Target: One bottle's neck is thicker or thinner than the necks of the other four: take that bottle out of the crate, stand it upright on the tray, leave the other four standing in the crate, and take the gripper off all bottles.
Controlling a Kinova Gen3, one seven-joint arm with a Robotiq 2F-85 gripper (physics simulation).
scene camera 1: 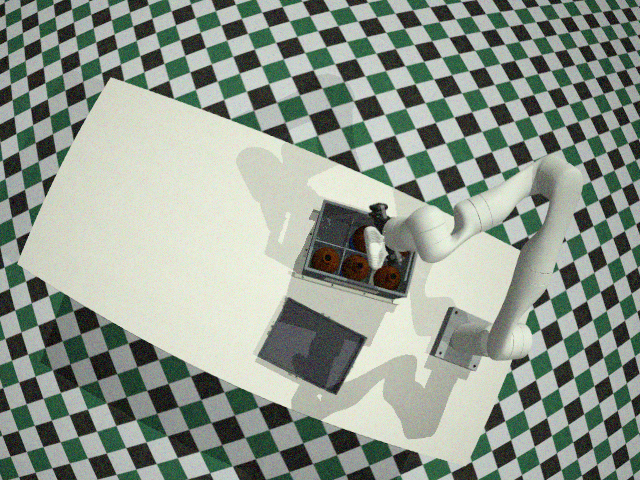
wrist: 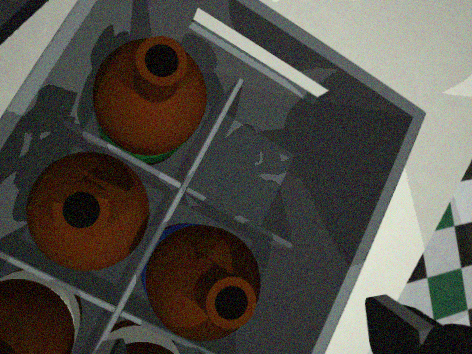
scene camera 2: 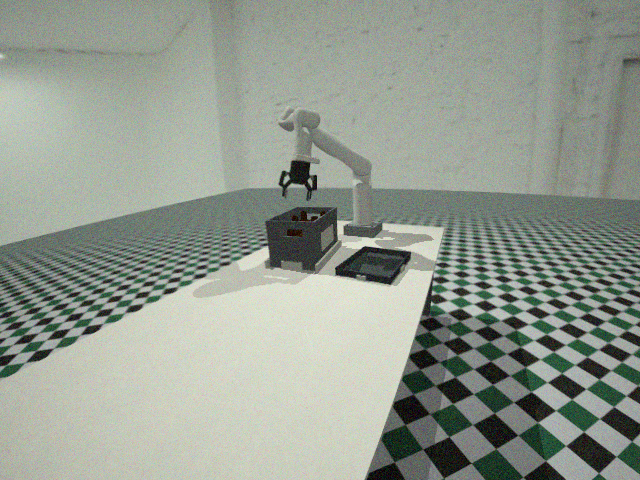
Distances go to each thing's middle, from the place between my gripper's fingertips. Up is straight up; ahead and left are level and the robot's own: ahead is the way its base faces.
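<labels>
Looking at the dark tray (scene camera 1: pixel 311 346), I find my gripper 32 cm to the right of it, 7 cm short of it and 21 cm above it.
</labels>
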